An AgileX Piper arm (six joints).
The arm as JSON. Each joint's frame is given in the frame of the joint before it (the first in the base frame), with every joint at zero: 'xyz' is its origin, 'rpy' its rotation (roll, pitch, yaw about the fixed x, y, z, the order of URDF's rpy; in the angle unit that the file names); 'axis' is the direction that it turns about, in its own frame. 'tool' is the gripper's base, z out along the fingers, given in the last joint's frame.
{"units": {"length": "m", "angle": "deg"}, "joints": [
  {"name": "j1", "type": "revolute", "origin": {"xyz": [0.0, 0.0, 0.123], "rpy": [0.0, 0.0, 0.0]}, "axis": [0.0, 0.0, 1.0]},
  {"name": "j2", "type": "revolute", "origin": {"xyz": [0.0, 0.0, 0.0], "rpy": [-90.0, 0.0, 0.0]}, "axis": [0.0, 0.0, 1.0]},
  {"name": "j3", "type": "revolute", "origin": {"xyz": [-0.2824, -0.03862, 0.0], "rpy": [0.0, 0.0, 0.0]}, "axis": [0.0, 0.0, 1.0]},
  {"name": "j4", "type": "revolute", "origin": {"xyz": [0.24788, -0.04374, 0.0], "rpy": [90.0, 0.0, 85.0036]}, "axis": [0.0, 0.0, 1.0]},
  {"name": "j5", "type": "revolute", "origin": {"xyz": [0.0, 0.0, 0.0], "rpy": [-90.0, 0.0, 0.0]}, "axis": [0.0, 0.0, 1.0]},
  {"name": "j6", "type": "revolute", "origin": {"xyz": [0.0, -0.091, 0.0], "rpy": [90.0, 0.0, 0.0]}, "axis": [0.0, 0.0, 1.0]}
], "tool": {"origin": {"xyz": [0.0, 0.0, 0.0], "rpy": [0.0, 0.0, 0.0]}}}
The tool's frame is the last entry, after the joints.
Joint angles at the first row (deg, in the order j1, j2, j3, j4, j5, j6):
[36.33 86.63 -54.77 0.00 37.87 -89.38]
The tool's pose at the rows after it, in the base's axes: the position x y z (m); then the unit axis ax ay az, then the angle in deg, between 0 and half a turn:
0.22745 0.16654 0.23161 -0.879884 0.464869 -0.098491 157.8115
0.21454 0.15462 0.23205 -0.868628 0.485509 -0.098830 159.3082
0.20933 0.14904 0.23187 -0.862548 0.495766 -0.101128 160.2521
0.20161 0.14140 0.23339 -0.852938 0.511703 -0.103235 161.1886
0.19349 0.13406 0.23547 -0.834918 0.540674 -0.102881 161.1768
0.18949 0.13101 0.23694 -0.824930 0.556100 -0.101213 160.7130
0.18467 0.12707 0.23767 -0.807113 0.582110 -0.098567 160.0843
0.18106 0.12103 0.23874 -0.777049 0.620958 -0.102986 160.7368
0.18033 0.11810 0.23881 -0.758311 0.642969 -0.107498 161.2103
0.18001 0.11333 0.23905 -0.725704 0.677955 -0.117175 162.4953
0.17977 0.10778 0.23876 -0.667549 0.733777 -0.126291 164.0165
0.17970 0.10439 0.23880 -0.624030 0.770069 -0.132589 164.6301
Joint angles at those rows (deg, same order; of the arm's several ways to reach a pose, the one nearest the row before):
[36.33 84.23 -52.37 -0.57 38.27 -87.60]
[36.32 81.02 -49.45 -2.46 39.94 -83.71]
[36.33 79.70 -48.24 -3.78 40.85 -81.53]
[36.33 77.58 -46.75 -5.16 42.34 -78.61]
[36.32 75.17 -45.15 -6.07 43.32 -74.20]
[36.32 73.91 -44.40 -6.13 43.55 -72.08]
[36.32 72.42 -43.31 -6.42 43.60 -68.30]
[36.33 71.16 -42.63 -8.71 45.04 -61.42]
[36.33 70.82 -42.40 -10.31 45.78 -57.24]
[36.32 70.59 -42.34 -13.18 47.61 -50.31]
[36.32 70.59 -42.34 -16.33 50.19 -39.59]
[36.32 70.59 -42.34 -18.22 51.74 -32.26]

